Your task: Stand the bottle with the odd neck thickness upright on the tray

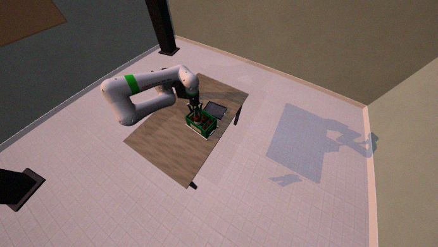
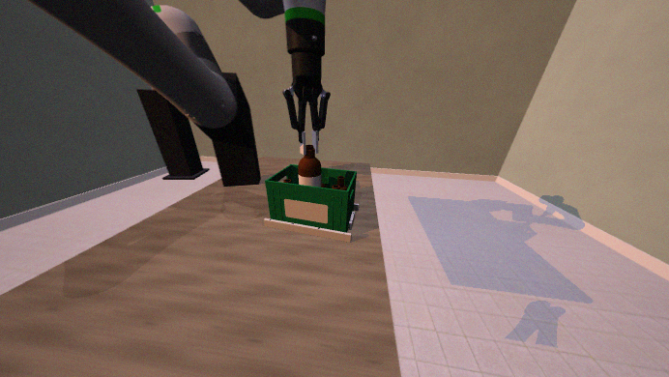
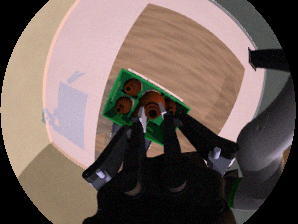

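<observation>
Now: the brown bottle 9 cm below my hand. From my hand the other things lie so: dark tray: 31 cm to the left, 29 cm below, 6 cm ahead; then green crate: 21 cm below, 4 cm to the left, 1 cm ahead.
</observation>
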